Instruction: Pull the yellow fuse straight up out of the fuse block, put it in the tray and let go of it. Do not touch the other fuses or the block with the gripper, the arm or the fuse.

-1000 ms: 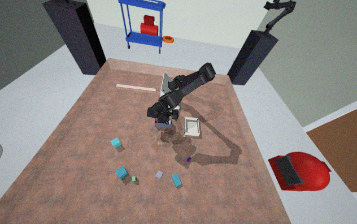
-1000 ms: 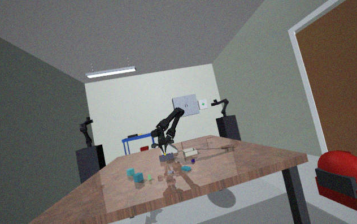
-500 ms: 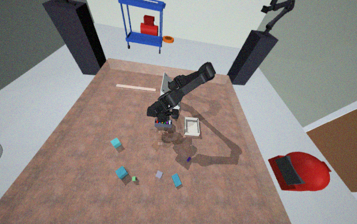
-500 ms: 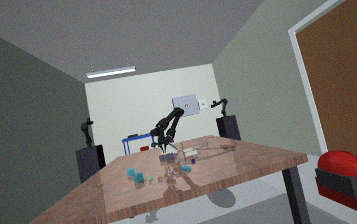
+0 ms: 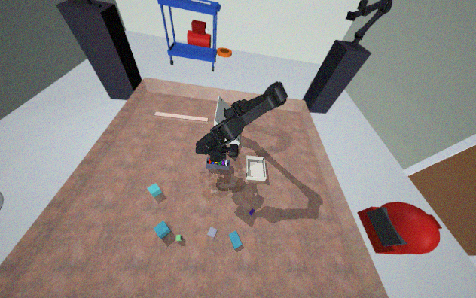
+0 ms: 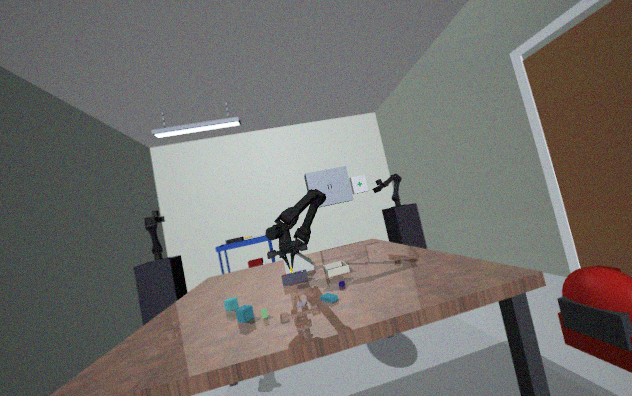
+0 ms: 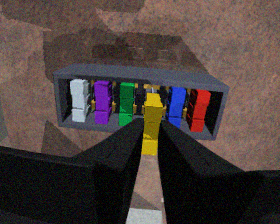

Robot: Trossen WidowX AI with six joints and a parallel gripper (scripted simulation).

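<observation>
Now: gripper tip 20 mm short of the tray, 210 mm to the right of it and 60 mm above it. Also, from my gripper tip: yellow fuse: 10 mm below.
</observation>
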